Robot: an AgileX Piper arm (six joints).
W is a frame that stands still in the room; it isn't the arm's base.
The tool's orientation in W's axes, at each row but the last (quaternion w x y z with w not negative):
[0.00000, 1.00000, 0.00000, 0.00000]
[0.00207, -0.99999, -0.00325, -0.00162]
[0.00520, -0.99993, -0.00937, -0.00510]
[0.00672, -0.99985, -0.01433, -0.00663]
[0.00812, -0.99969, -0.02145, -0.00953]
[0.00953, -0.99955, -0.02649, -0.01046]
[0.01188, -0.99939, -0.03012, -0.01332]
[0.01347, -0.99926, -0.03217, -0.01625]
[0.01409, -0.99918, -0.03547, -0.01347]
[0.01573, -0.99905, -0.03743, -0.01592]
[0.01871, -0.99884, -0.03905, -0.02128]
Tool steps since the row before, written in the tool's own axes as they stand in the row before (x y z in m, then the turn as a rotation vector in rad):
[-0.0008, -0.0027, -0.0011, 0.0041, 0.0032, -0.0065]
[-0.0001, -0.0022, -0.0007, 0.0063, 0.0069, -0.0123]
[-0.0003, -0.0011, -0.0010, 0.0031, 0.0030, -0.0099]
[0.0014, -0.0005, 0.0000, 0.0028, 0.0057, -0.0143]
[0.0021, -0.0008, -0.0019, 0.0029, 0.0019, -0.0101]
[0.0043, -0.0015, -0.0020, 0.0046, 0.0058, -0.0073]
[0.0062, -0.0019, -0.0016, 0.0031, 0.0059, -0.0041]
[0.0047, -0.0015, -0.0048, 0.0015, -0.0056, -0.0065]
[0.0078, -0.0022, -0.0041, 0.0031, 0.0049, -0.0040]
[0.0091, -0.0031, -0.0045, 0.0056, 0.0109, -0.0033]
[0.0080, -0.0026, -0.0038, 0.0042, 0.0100, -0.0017]
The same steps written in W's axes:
[-0.0008, 0.0027, 0.0011, 0.0041, -0.0032, 0.0065]
[-0.0001, 0.0022, 0.0007, 0.0063, -0.0069, 0.0123]
[-0.0003, 0.0011, 0.0010, 0.0031, -0.0030, 0.0099]
[0.0014, 0.0005, 0.0000, 0.0028, -0.0058, 0.0143]
[0.0020, 0.0009, 0.0020, 0.0028, -0.0019, 0.0101]
[0.0042, 0.0017, 0.0021, 0.0048, -0.0057, 0.0073]
[0.0060, 0.0022, 0.0018, 0.0033, -0.0058, 0.0040]
[0.0044, 0.0017, 0.0050, 0.0009, 0.0055, 0.0067]
[0.0075, 0.0026, 0.0044, 0.0033, -0.0048, 0.0040]
[0.0087, 0.0036, 0.0049, 0.0063, -0.0106, 0.0032]
[0.0076, 0.0031, 0.0042, 0.0049, -0.0097, 0.0015]

